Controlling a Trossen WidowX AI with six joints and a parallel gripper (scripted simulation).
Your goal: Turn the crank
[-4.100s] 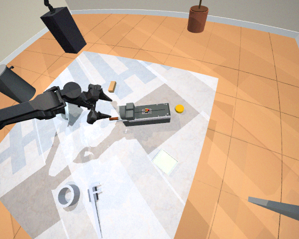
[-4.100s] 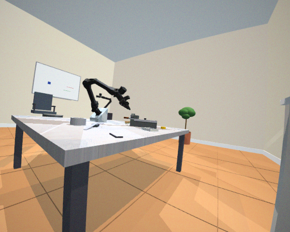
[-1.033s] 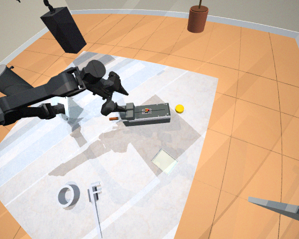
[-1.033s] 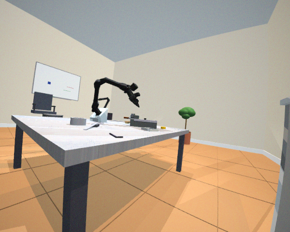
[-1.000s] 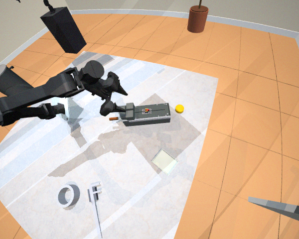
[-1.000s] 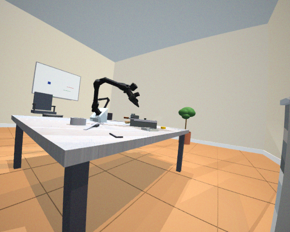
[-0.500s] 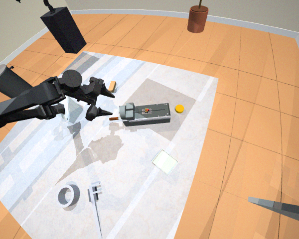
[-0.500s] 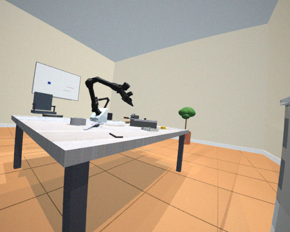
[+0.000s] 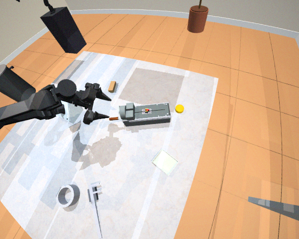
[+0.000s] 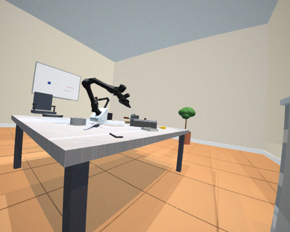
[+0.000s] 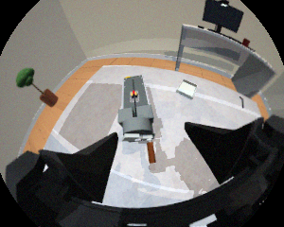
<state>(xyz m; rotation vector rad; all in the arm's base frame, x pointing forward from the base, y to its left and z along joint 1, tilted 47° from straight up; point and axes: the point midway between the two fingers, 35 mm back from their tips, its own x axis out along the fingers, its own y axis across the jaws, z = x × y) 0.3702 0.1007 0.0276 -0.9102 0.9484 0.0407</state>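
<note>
Right now the orange-brown crank handle is 11 cm below my gripper tip, 2 cm behind it and 1 cm to the right of it. Also, from my gripper tip: tan block: 24 cm to the left, 20 cm behind, 17 cm below; pale square tile: 31 cm ahead, 18 cm below, 12 cm to the right; red pointer: 14 cm ahead, 10 cm to the left, 10 cm below.
</note>
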